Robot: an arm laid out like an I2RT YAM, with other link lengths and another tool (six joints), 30 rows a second.
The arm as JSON. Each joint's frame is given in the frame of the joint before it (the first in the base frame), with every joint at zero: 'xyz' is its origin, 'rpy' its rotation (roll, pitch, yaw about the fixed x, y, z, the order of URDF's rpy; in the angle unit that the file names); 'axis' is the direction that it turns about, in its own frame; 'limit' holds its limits. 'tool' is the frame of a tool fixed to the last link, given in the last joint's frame.
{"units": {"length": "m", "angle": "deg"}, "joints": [
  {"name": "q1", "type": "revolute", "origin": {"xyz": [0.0, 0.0, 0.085], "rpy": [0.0, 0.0, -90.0]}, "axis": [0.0, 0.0, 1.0], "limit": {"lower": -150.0, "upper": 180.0}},
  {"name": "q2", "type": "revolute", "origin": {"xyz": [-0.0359, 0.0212, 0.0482], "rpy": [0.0, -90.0, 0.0]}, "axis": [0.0, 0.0, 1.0], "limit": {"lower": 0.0, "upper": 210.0}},
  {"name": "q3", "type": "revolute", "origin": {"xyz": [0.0, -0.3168, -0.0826], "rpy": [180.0, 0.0, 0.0]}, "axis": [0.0, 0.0, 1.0], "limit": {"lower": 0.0, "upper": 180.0}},
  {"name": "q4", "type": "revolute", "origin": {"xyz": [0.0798, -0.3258, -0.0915], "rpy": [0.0, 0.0, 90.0]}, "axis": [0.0, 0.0, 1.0], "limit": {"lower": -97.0, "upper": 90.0}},
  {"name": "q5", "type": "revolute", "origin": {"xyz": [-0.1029, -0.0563, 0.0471], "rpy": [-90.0, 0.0, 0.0]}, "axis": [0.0, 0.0, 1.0], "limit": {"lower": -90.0, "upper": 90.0}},
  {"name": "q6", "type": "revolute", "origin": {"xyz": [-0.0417, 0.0, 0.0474], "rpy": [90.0, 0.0, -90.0]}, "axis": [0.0, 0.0, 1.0], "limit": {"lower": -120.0, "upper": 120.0}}
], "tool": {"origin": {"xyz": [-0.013, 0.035, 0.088], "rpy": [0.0, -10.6, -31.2]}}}
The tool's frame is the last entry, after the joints.
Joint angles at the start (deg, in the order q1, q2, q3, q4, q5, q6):
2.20 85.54 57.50 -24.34 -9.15 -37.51
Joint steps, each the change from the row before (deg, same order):
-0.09 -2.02 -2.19 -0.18 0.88 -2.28
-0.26 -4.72 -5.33 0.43 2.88 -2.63
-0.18 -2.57 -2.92 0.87 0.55 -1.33
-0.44 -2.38 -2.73 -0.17 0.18 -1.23
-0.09 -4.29 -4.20 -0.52 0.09 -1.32
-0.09 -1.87 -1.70 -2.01 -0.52 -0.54
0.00 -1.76 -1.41 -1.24 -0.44 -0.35
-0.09 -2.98 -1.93 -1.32 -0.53 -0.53
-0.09 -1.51 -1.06 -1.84 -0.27 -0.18
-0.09 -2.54 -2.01 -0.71 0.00 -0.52
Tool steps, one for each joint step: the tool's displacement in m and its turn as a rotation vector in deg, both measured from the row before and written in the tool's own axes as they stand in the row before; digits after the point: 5 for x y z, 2 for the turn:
-0.01017 0.00704 -0.00393 -1.37 0.01 -1.94
-0.02346 0.01641 -0.00715 -3.33 0.78 -1.82
-0.01149 0.00615 -0.00263 -0.71 0.69 -1.12
-0.01471 0.00761 -0.00172 -0.70 -0.36 -0.72
-0.02366 0.00644 -0.00392 -0.46 -0.38 -1.15
-0.01676 0.00292 -0.00107 0.01 -1.88 -0.32
-0.01192 0.00128 -0.00137 0.20 -0.96 -0.31
-0.01357 0.00153 -0.00403 0.33 -0.35 -0.50
-0.01222 0.00192 -0.00101 -0.04 -1.39 0.05
-0.01241 0.00277 -0.00061 -0.16 -0.16 -0.40

